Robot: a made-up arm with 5 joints.
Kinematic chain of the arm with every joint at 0, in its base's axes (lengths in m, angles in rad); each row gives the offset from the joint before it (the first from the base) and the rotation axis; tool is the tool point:
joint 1: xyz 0 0 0.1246 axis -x
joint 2: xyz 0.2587 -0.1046 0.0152 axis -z
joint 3: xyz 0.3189 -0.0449 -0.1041 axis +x
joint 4: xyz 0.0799 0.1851 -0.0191 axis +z
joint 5: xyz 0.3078 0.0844 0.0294 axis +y
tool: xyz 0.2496 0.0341 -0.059
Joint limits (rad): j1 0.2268..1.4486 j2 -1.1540..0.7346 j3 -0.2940..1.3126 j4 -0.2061..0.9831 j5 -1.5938..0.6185
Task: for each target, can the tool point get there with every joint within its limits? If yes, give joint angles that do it. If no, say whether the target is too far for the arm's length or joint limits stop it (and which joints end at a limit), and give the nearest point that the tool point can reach.
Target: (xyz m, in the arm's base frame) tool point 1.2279 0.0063 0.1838
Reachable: yes | joints 1.1180 0.2497 0.6411 0.0722 0.2338
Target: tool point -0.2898 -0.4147 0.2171
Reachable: no: joint limits stop it (at a limit: joint 1, joint 2, joint 4, joint 5) | nearest point -0.0025 -0.3495 -0.5516 | short by 0.823 m
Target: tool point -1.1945 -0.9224 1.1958
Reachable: no: too far | nearest point 0.5250 -0.4272 0.7474 | short by 1.845 m
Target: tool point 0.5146 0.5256 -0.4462
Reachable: yes | joints 1.1107 -0.5969 0.3505 0.8227 -0.5094
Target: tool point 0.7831 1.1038 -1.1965
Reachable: no: too far | nearest point 0.5401 0.5600 -0.5456 | short by 0.882 m
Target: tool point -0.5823 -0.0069 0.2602
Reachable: no: joint limits stop it (at a limit: joint 1, joint 2, joint 4, joint 5) | nearest point -0.0374 0.5737 0.0590 | short by 0.821 m
